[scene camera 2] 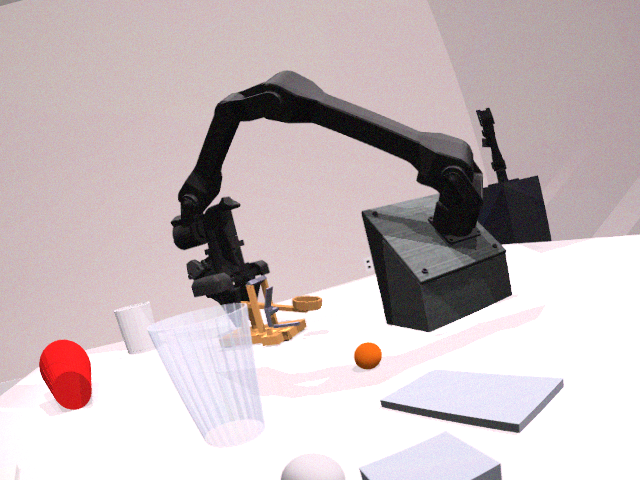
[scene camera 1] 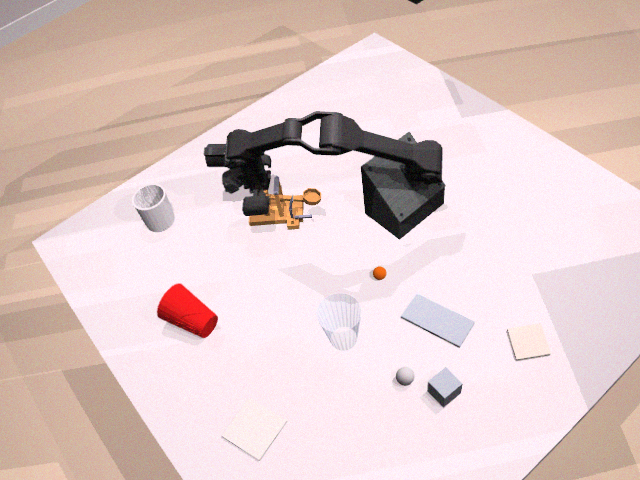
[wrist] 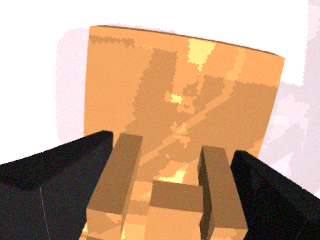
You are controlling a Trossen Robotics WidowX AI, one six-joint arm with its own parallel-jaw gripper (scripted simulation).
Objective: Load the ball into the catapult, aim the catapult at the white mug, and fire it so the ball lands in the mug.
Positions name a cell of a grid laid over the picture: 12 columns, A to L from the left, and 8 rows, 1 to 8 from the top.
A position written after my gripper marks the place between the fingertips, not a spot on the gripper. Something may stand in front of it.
I see my gripper (scene camera 2: E6), a wooden catapult (scene camera 2: F6), a red cup (scene camera 2: B7), a grey cube (scene camera 1: I7), a grey slab (scene camera 2: J7), a white mug (scene camera 1: C4) and a clear ribbed cup (scene camera 2: D6).
The wooden catapult shows as well in scene camera 1 (scene camera 1: F4) and in the wrist view (wrist: G4). The red cup is seen too in scene camera 1 (scene camera 1: D6). The grey slab is seen too in scene camera 1 (scene camera 1: I6). The wrist view misses the red cup: it is out of frame. The wrist view misses the grey cube: it is out of frame.
